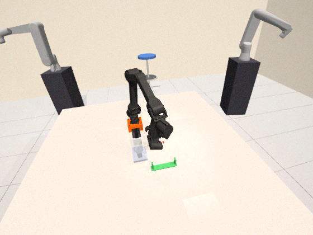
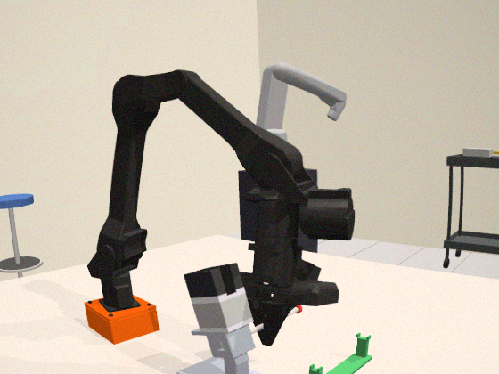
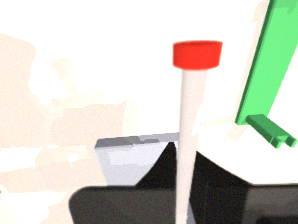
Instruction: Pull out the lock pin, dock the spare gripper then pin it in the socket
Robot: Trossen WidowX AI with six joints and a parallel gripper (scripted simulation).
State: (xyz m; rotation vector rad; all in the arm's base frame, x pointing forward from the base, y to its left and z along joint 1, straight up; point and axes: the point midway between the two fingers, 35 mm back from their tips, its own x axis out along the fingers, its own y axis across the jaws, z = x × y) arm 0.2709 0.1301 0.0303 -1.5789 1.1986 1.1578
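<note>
My gripper tip is 7 cm to the left of the grey mount. Round my gripper tip: green cradle (8 cm ahead, 7 cm to the left, 3 cm below); then spare gripper (8 cm above, 7 cm to the right).
</note>
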